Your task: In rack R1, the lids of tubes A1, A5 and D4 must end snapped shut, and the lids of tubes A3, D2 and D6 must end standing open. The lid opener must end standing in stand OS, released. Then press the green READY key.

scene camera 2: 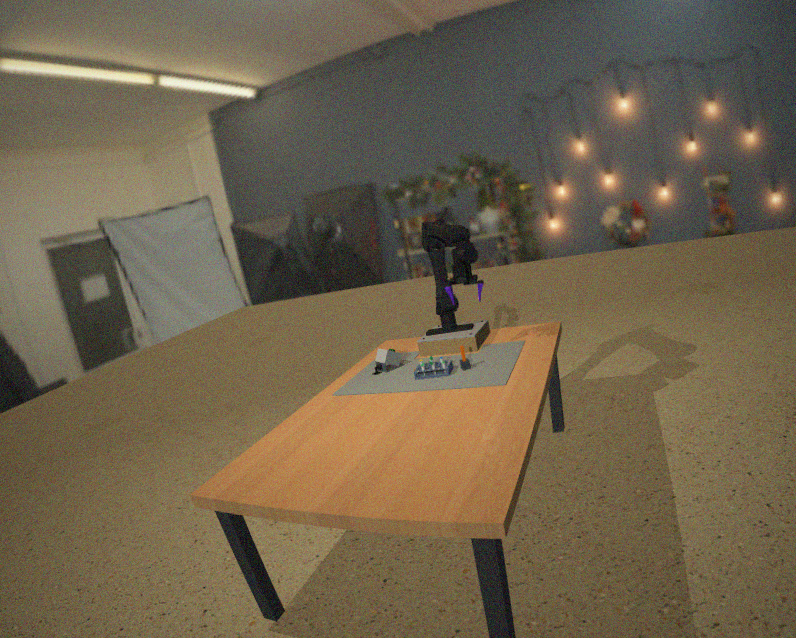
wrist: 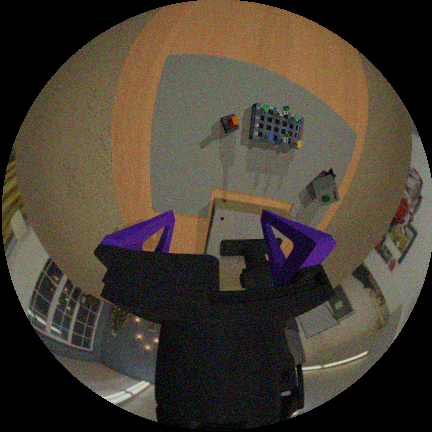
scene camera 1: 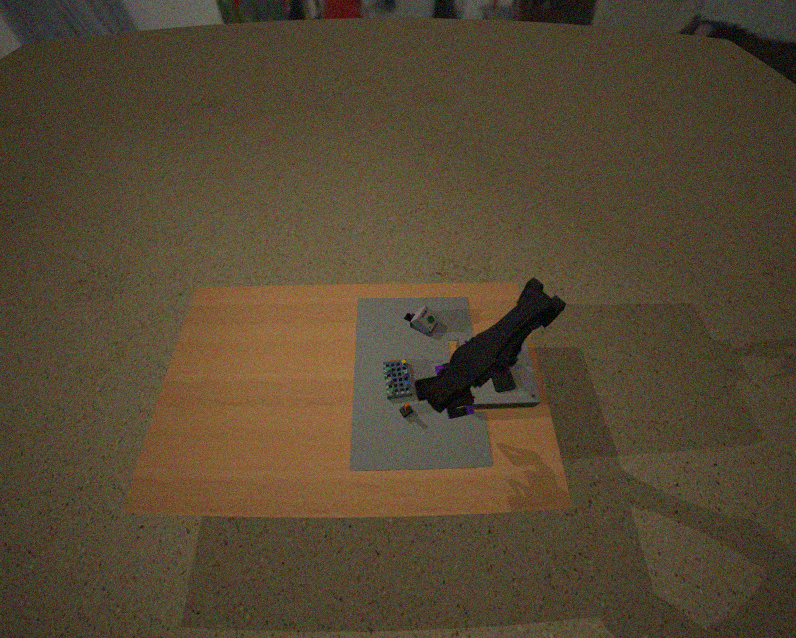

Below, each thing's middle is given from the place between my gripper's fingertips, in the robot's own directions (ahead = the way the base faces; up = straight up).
My gripper is now 360 mm to the left of the grey box with green button (wrist: 323, 186), 170 mm above it and 10 mm past it.
